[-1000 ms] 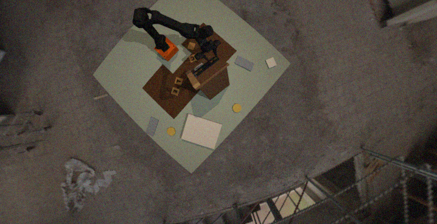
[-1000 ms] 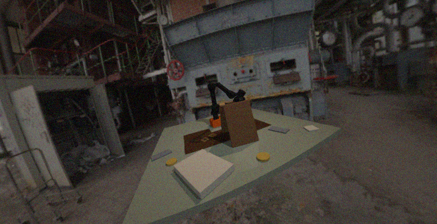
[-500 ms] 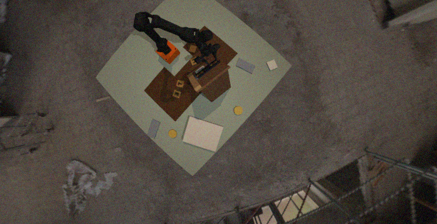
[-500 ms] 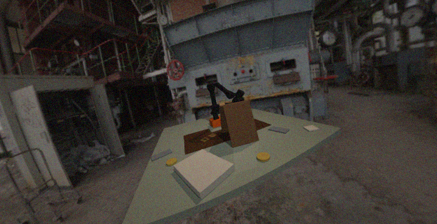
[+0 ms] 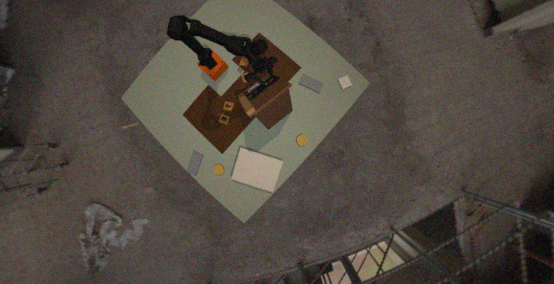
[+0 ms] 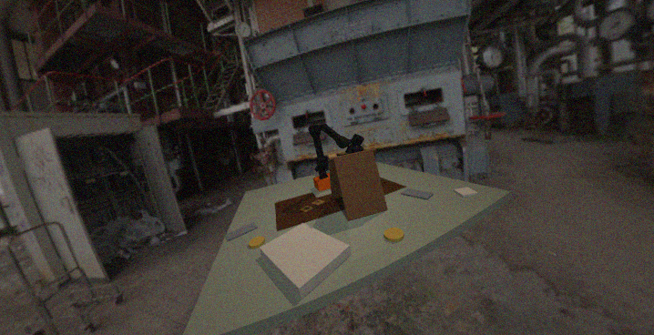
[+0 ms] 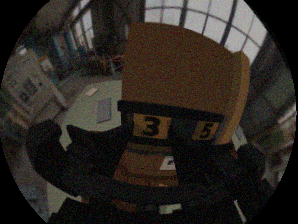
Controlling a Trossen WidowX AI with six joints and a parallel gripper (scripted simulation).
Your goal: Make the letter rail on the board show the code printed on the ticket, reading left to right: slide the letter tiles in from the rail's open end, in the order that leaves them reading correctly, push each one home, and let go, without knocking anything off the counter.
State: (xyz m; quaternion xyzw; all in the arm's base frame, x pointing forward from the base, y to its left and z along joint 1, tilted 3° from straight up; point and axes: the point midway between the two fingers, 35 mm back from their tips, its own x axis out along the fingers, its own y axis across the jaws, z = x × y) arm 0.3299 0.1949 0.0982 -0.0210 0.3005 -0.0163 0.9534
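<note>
My gripper tip is now 60 mm past the white ticket, 80 mm to the left of it and 90 mm above it. The rest, counted from my gripper tip: tan tile 280 mm behind, 70 mm to the left, 160 mm below; white slab 340 mm ahead, 380 mm to the right, 140 mm below; brown mat 160 mm behind, 160 mm to the right, 160 mm below.
</note>
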